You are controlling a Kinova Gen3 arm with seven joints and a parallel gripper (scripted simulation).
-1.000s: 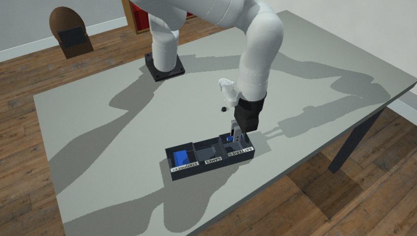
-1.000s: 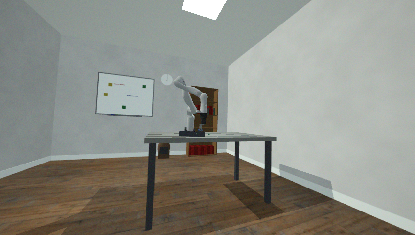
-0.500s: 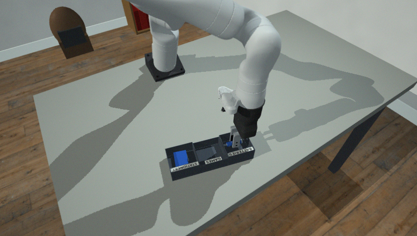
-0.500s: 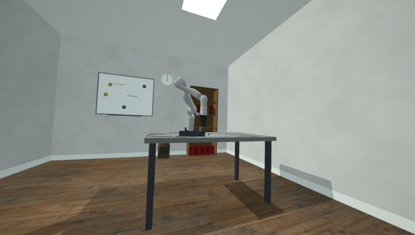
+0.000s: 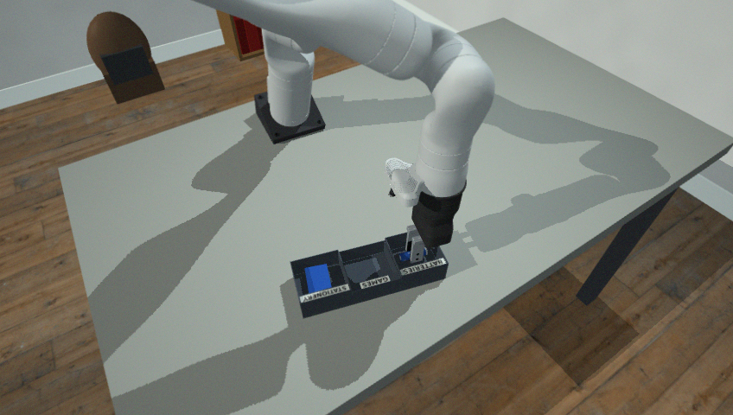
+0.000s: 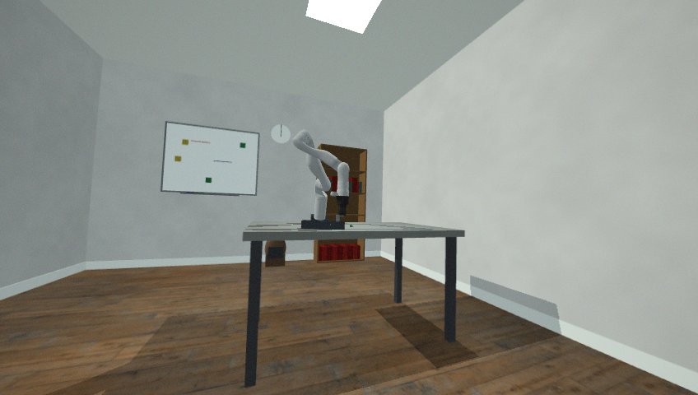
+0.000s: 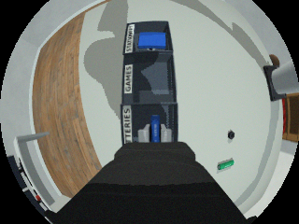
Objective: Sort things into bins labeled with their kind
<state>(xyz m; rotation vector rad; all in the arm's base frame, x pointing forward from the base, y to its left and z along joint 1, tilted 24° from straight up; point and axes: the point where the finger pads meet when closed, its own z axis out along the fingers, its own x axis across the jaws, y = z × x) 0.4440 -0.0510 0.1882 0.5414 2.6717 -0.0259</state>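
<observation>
My hand is 10 mm above the blue battery. The rest, counted from my hand: blue block: 70 mm behind, 160 mm to the right, 10 mm below; then black piece: 150 mm behind, 90 mm to the left, 30 mm below; then small white thing: 60 mm behind, 150 mm to the right, 20 mm below.
</observation>
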